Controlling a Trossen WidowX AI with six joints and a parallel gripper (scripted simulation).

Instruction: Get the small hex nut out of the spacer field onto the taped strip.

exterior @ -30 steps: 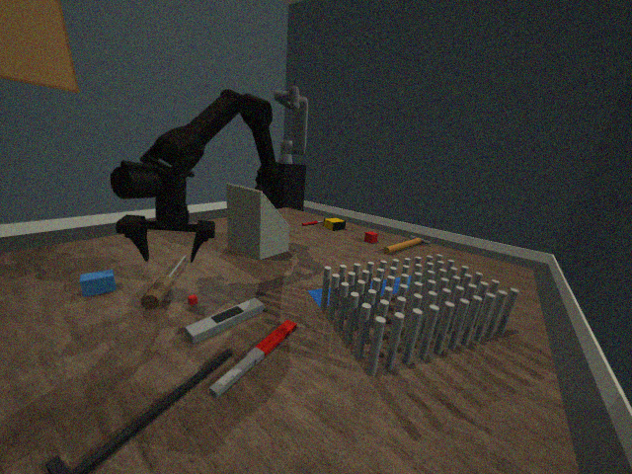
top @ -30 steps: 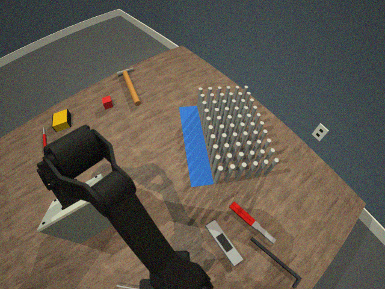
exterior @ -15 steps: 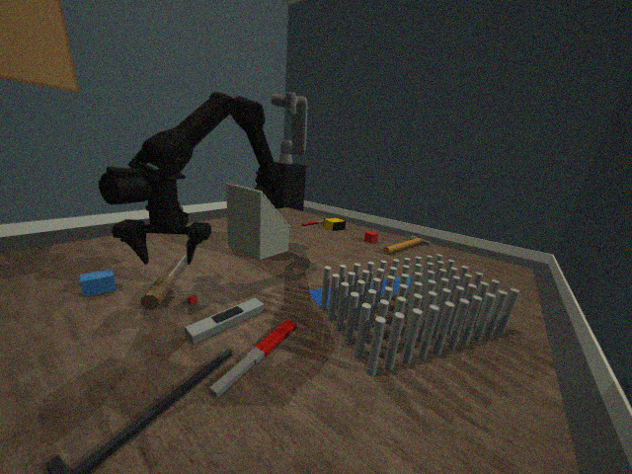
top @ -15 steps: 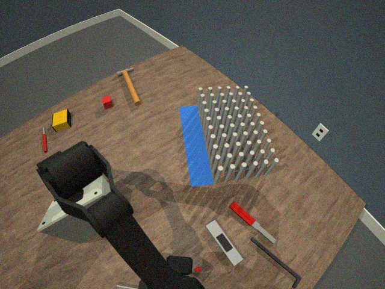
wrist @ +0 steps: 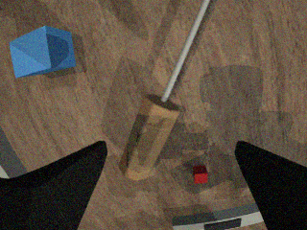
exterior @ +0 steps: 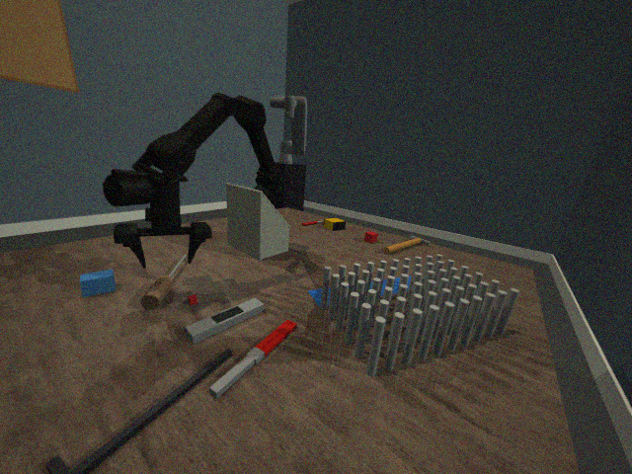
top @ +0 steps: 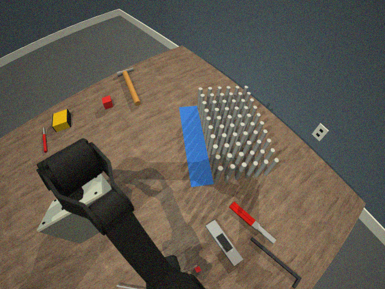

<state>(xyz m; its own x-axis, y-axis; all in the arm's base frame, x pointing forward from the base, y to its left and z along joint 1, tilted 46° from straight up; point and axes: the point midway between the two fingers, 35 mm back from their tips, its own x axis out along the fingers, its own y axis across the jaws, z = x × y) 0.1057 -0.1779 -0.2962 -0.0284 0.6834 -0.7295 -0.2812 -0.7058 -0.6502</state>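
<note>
My gripper tip is 7 cm past the thin metal rod, 6 cm above it and 4 cm to the right of it. Round my gripper tip: small red cube (9 cm ahead, 6 cm below, 2 cm to the left); blue block (11 cm to the right, 11 cm behind, 5 cm below); grey bar (20 cm ahead, 6 cm below, 4 cm to the left).
</note>
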